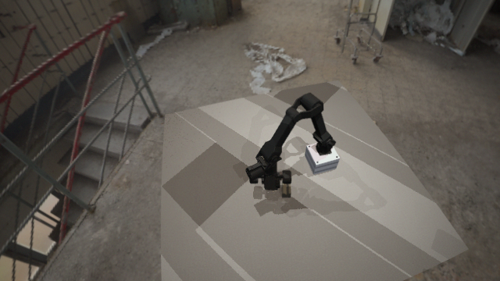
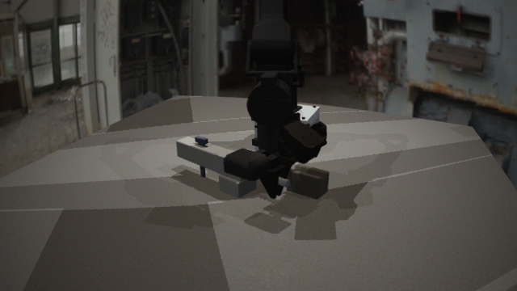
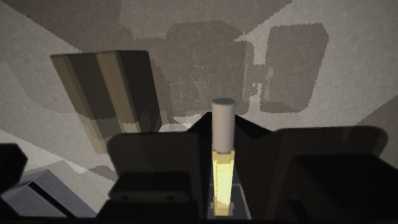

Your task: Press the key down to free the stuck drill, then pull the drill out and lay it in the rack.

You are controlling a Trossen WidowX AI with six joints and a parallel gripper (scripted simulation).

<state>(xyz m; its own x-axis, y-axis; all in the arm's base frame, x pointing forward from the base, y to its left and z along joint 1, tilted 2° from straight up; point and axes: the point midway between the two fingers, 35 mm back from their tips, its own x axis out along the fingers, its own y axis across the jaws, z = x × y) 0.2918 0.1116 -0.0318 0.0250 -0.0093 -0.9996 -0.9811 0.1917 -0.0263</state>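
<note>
Right now my gripper tip is 40 mm to the left of the drill, 30 mm below it and 10 mm past it. From my gripper tip the other things lie so: dark blue T-shaped key: 180 mm to the right, 40 mm behind, 40 mm above; dark rack: 70 mm behind, 30 mm to the left, 10 mm above; grey fixture block: 140 mm to the right, 30 mm behind, 30 mm above.
</note>
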